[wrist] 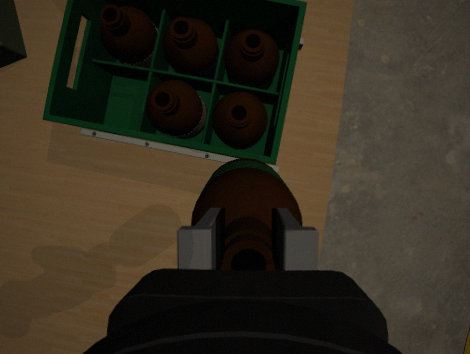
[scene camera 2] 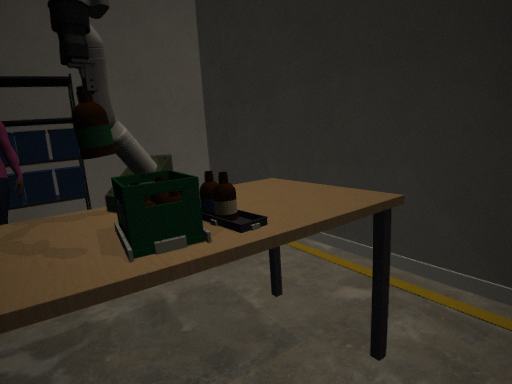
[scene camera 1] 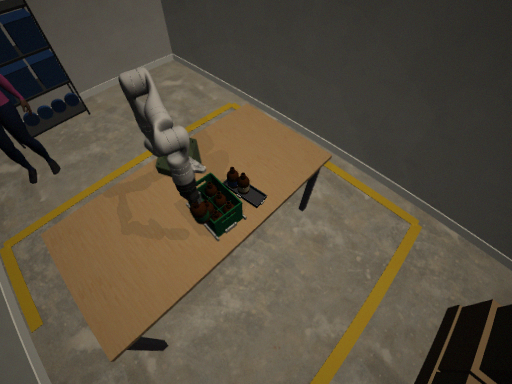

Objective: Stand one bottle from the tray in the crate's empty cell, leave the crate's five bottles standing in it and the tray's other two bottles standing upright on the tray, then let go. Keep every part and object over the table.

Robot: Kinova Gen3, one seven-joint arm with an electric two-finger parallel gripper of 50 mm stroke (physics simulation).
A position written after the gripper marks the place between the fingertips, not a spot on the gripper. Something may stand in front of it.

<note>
In view: the gripper (scene camera 2: pixel 90 92), a cream-label bottle (scene camera 2: pixel 225 203), a green-labelled bottle (scene camera 2: pixel 90 121), a green-labelled bottle (wrist: pixel 239 119) and a cream-label bottle (wrist: pixel 173 107).
The gripper shows as well in the wrist view (wrist: pixel 248 229).
</note>
